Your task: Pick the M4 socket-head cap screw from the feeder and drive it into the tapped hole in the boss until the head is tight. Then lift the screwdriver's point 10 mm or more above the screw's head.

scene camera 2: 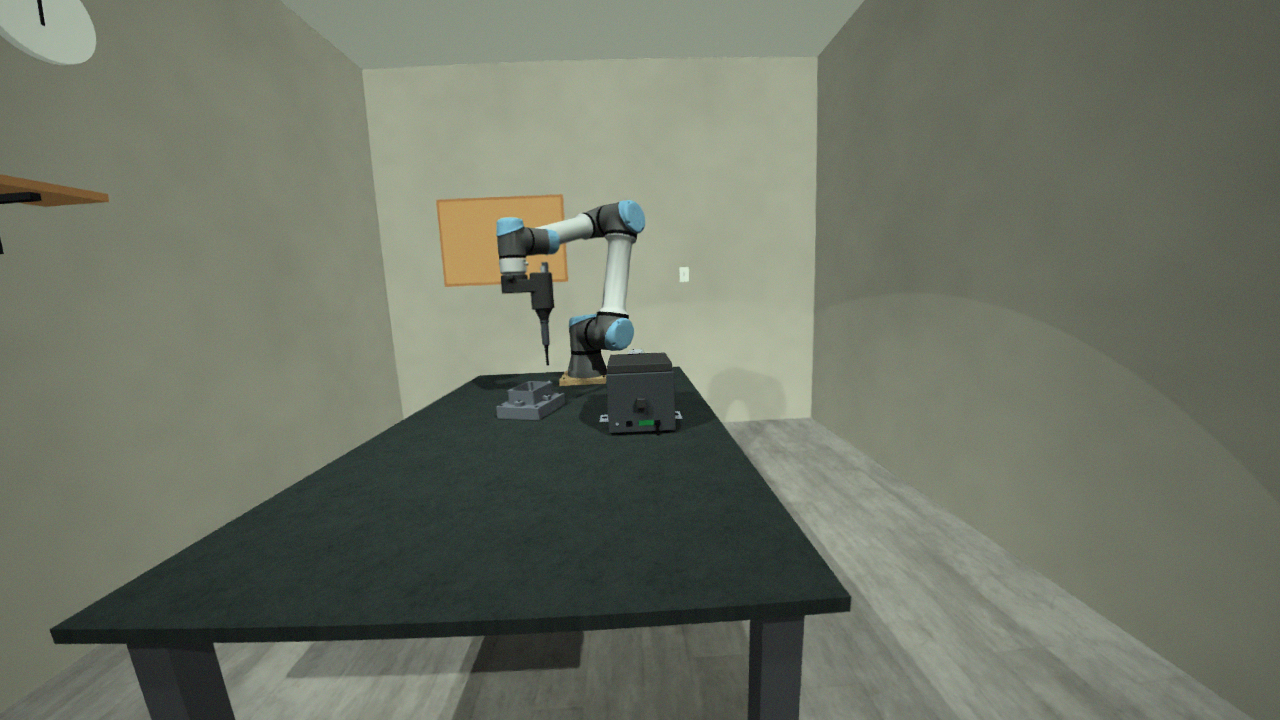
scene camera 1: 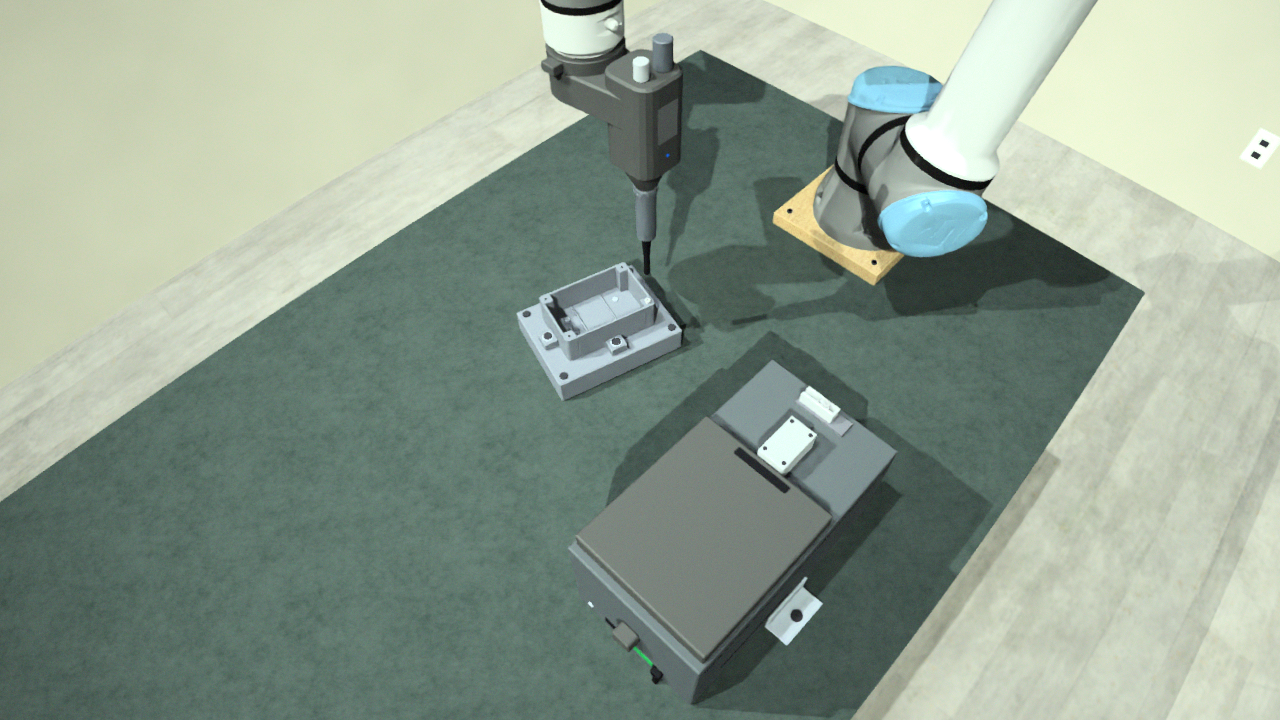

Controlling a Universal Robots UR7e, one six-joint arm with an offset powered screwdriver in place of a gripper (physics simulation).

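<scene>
My screwdriver (scene camera 1: 646, 270) (scene camera 2: 546, 361) points straight down, with its thin black bit above the housing's end nearest the robot base in scene camera 1. Air shows between the bit's point and the housing in scene camera 2. The bit's point is too small to tell whether a screw is on it. The grey open-topped housing (scene camera 1: 612, 334) (scene camera 2: 524, 397) has corner posts and stands on a grey base plate (scene camera 1: 593, 374) (scene camera 2: 520, 412). A small bright spot (scene camera 1: 647, 301) shows on one corner; I cannot tell whether it is a screw head. The feeder (scene camera 1: 702, 537) (scene camera 2: 640, 394) is a dark box with a lid.
The robot's base stands on a wooden board (scene camera 1: 832, 238) (scene camera 2: 572, 381) behind the housing and the feeder. A white block (scene camera 1: 787, 444) and a smaller white part (scene camera 1: 819, 404) sit on the feeder's lower deck. A metal bracket (scene camera 1: 787, 624) sticks out at its side.
</scene>
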